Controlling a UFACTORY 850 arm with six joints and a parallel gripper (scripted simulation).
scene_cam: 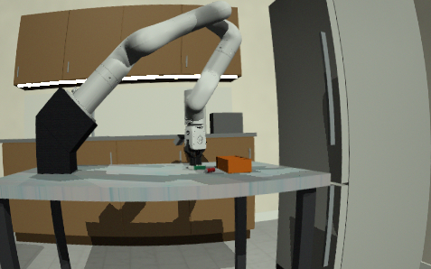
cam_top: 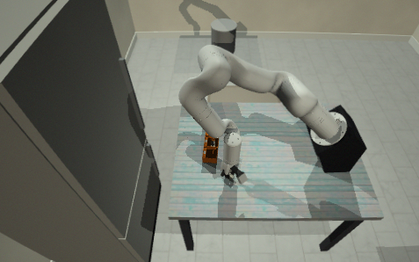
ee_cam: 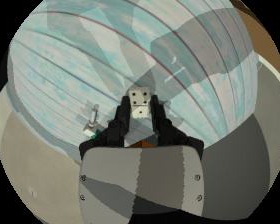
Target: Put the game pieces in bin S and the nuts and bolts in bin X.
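Now: the orange bin 21 cm to the right of my hand and 10 cm ahead of it. Also, from my hand: bolt: 8 cm to the right, 4 cm behind, 2 cm below; red piece: 26 cm to the right, 2 cm below; green piece: 12 cm to the right, 2 cm below, 2 cm behind.
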